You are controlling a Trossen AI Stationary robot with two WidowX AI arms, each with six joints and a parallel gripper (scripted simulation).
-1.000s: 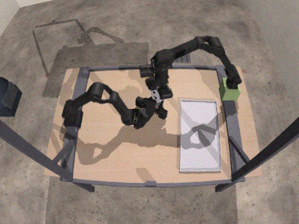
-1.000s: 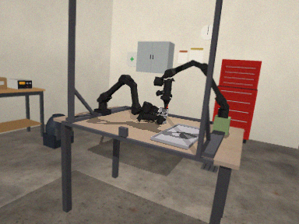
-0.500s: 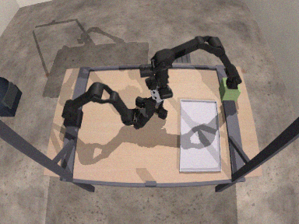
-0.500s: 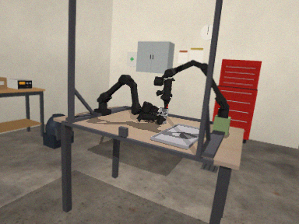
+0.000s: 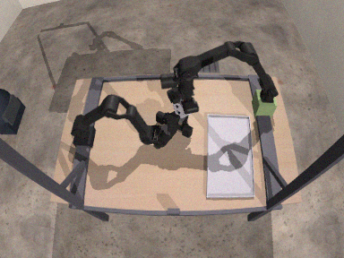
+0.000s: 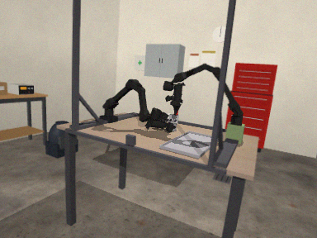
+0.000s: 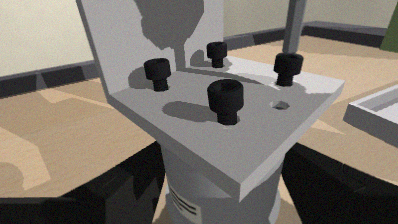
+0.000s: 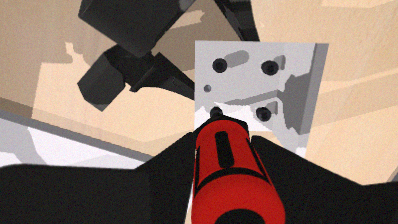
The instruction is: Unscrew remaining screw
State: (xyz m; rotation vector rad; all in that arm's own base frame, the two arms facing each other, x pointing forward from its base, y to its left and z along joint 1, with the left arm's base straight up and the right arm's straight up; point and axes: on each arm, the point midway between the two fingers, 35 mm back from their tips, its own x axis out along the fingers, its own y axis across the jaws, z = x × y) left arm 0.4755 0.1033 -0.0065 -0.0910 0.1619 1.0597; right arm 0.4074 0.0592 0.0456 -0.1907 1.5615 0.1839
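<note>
Now: right hand 30 mm above the red screwdriver. The rest, counted from my right hand: dark frame rail 280 mm ahead, 150 mm below; then joint module 130 mm below, 20 mm to the left, 10 mm ahead; then l-shaped bracket 80 mm below, 20 mm to the left, 20 mm ahead.
My left hand is 2 cm short of the joint module, 2 cm to the left of it and 1 cm above it. Round my left hand: red screwdriver (1 cm ahead, 4 cm to the right, 10 cm above); then dark frame rail (28 cm ahead, 3 cm to the right, 3 cm below); then l-shaped bracket (2 cm ahead, 2 cm to the right, 4 cm above).
</note>
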